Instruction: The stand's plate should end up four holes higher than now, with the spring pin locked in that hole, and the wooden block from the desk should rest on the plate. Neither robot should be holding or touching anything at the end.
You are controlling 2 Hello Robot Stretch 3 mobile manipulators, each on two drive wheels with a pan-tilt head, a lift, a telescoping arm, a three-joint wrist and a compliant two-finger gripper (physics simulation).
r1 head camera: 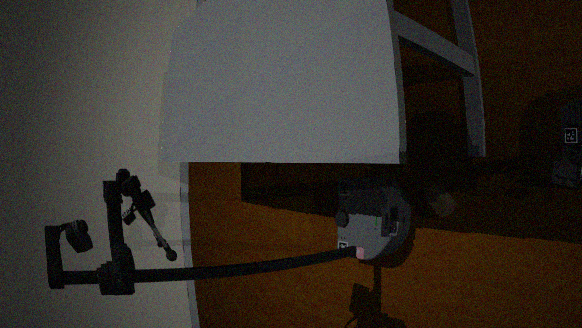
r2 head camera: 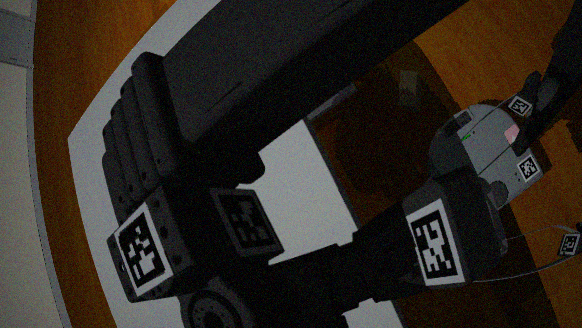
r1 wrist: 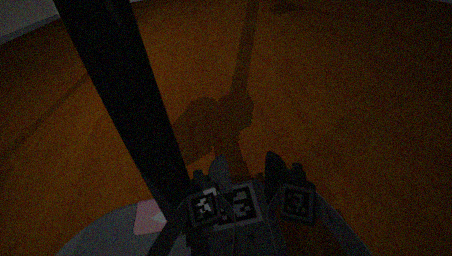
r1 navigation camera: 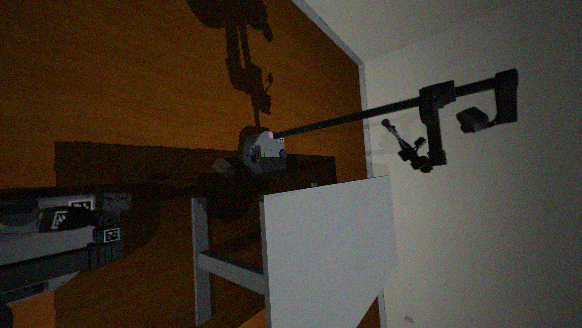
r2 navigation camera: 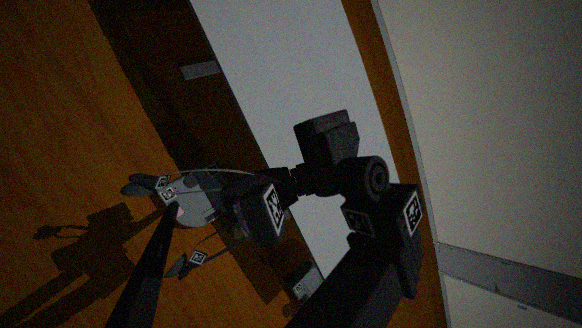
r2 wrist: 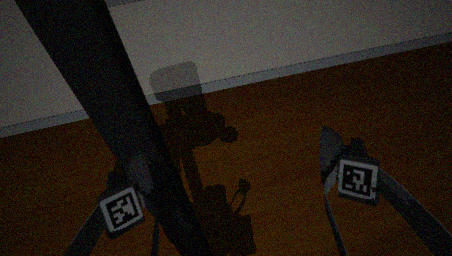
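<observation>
A pale block-like thing (r1 head camera: pixel 442 204) (r1 navigation camera: pixel 223 166) (r2 head camera: pixel 409 84) lies low on the shaded floor beside r2's base; whether it is the wooden block I cannot tell. The white desk (r1 head camera: pixel 285 85) (r1 navigation camera: pixel 330 240) (r2 head camera: pixel 305 200) (r2 navigation camera: pixel 280 60) shows its top. The stand, its plate and its spring pin cannot be made out. r1's gripper (r1 wrist: pixel 246 169) is open by a moderate gap, above its own base, with floor showing between the tips. r2's gripper (r2 wrist: pixel 235 160) (r2 navigation camera: pixel 157 226) is wide open with nothing between its fingers. It also shows small in r1's head view.
r2's round base (r1 head camera: pixel 375 220) (r1 navigation camera: pixel 265 152) stands near the desk's end, with its tall mast (r1 head camera: pixel 250 271) (r1 navigation camera: pixel 350 119). A desk leg (r1 head camera: pixel 475 115) (r1 navigation camera: pixel 201 285) reaches the wood floor. r1's arm (r1 navigation camera: pixel 45 250) is at the left. A grey base (r2 navigation camera: pixel 307 282) shows by the desk edge.
</observation>
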